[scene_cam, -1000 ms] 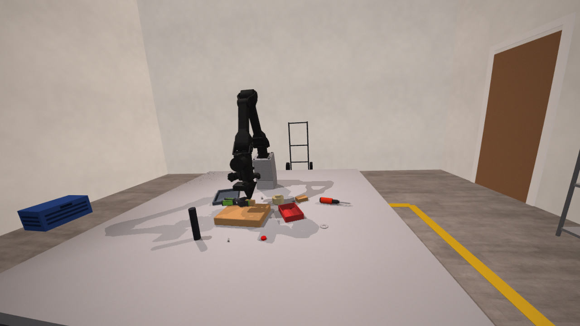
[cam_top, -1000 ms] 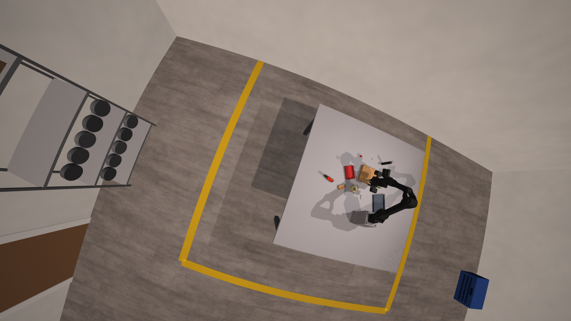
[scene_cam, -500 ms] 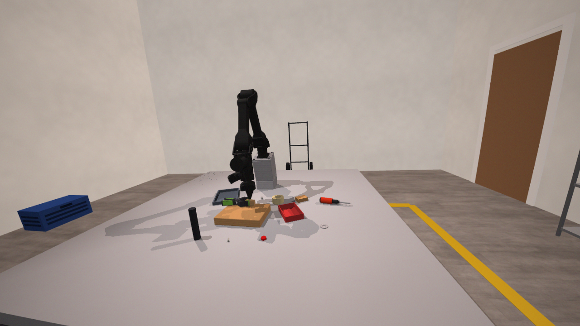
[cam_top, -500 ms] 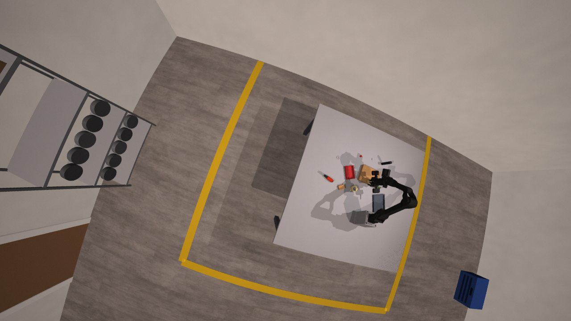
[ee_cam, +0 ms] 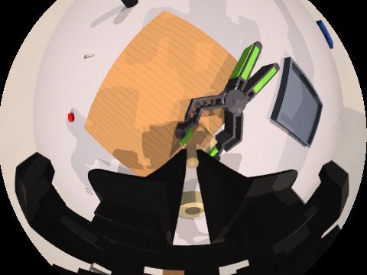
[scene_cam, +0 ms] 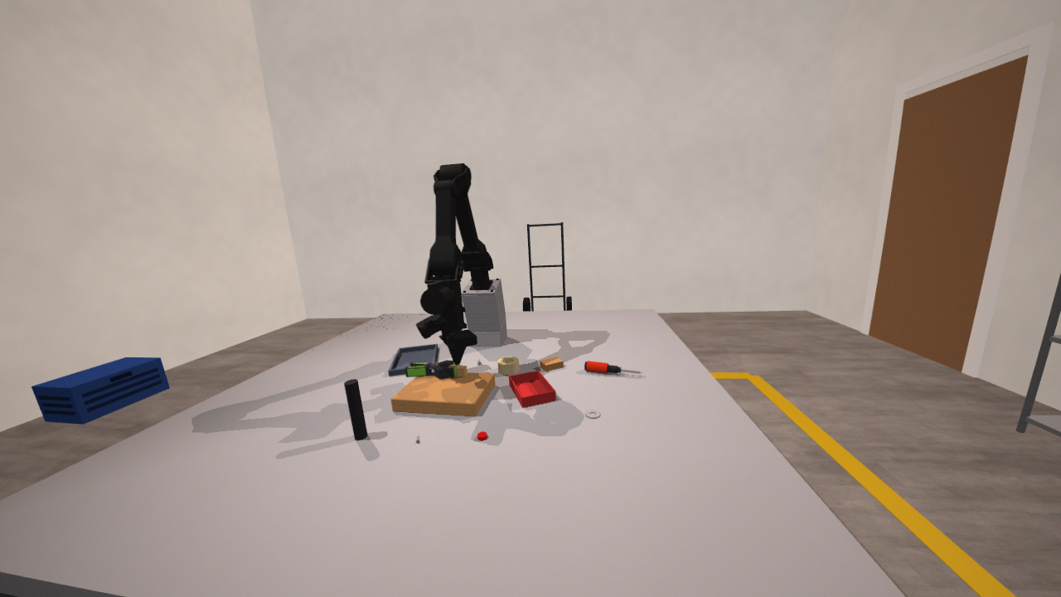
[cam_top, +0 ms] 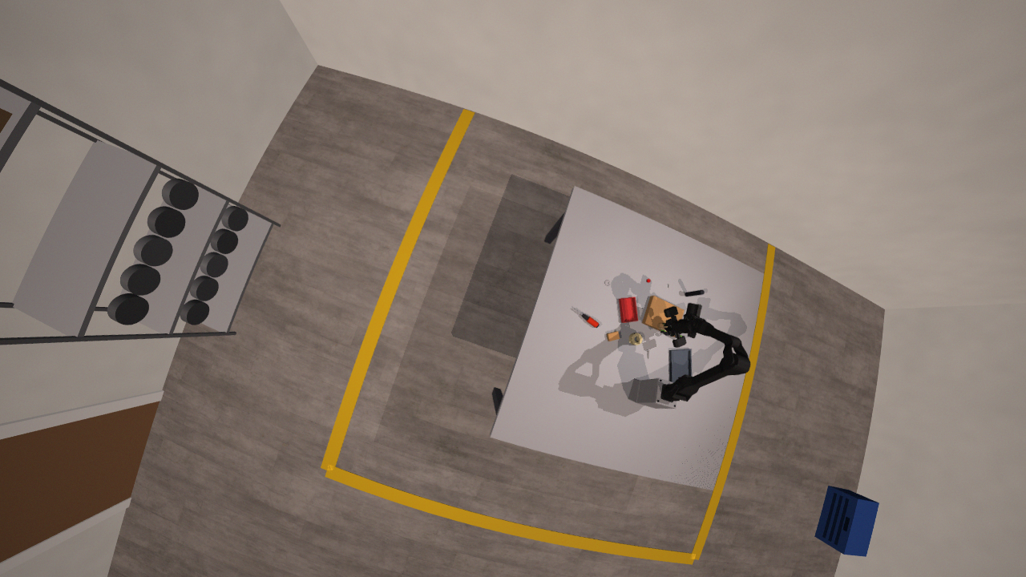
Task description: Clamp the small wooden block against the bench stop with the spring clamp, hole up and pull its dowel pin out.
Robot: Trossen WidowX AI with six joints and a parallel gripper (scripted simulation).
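Now: hand 40 mm above the dowel pin. From my hand the other things lie so: bench stop 10 mm behind, 10 mm to the right, 60 mm below; wooden board 60 mm ahead, 10 mm to the right, 80 mm below; small wooden block 60 mm below.
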